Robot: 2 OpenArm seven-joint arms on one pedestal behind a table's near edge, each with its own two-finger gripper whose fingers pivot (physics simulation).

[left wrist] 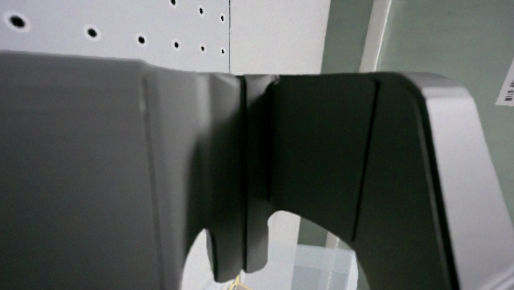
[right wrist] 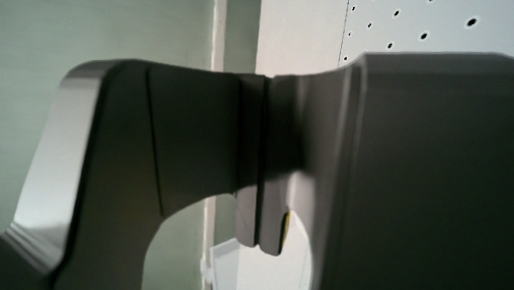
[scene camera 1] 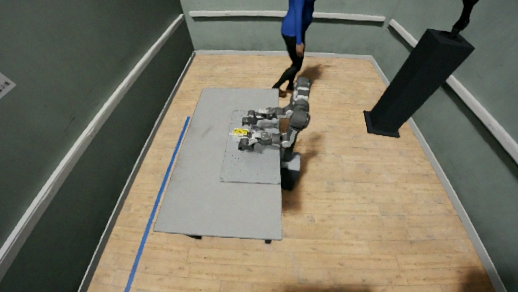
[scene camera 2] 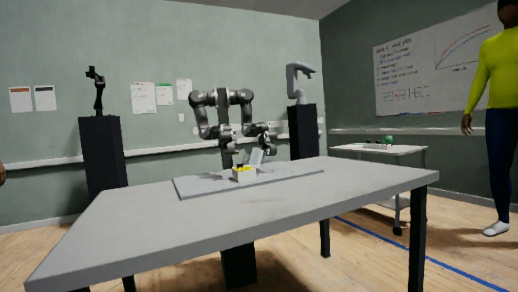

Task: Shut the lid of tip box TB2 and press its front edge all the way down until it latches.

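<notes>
Tip box TB2 (scene camera 1: 240, 132) (scene camera 2: 243, 175), white with a yellow rack, sits on the perforated board. Its clear lid (scene camera 2: 257, 157) stands open, tilted up from the picture-right side of the box; part of the lid also shows past the fingers in the left wrist view and in the right wrist view (right wrist: 226, 260). My left gripper (scene camera 2: 270, 152) (left wrist: 243, 274) is shut and empty, beside the raised lid. My right gripper (scene camera 2: 232, 151) (right wrist: 258, 246) is shut and empty, above and behind the box in scene camera 2. The fingers hide most of the box in both wrist views.
The perforated board (scene camera 1: 250, 172) (scene camera 2: 200, 189) lies on the grey table (scene camera 1: 200, 210) (scene camera 2: 150, 230). A small black thing (scene camera 2: 240, 165) shows at the box's top. A person in blue (scene camera 1: 295, 30) stands beyond the table; a white cart (scene camera 2: 395, 149) stands behind it.
</notes>
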